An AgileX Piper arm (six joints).
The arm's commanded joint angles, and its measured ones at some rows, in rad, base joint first. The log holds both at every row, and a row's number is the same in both.
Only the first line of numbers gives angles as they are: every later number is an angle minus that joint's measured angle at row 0.
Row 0, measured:
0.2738, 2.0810, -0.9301, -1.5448, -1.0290, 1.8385
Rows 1 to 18, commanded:
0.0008, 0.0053, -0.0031, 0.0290, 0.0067, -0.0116
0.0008, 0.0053, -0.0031, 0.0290, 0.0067, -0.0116
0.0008, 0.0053, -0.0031, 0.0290, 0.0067, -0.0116
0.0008, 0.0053, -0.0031, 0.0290, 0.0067, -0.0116
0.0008, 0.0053, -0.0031, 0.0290, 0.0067, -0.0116
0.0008, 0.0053, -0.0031, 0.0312, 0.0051, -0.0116
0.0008, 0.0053, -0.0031, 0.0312, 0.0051, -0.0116
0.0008, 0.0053, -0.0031, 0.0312, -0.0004, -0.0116
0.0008, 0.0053, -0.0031, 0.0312, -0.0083, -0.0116
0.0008, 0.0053, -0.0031, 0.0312, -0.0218, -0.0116
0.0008, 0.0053, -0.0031, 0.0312, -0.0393, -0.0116
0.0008, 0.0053, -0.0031, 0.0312, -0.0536, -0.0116
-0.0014, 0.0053, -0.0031, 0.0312, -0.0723, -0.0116
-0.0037, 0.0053, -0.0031, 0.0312, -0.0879, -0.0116
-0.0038, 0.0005, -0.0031, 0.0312, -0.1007, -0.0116
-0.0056, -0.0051, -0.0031, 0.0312, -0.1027, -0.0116
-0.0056, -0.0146, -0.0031, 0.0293, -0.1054, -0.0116
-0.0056, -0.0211, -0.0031, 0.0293, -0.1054, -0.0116
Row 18, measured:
0.0000, 0.0048, -0.0015, 0.0412, -0.0780, 0.0025
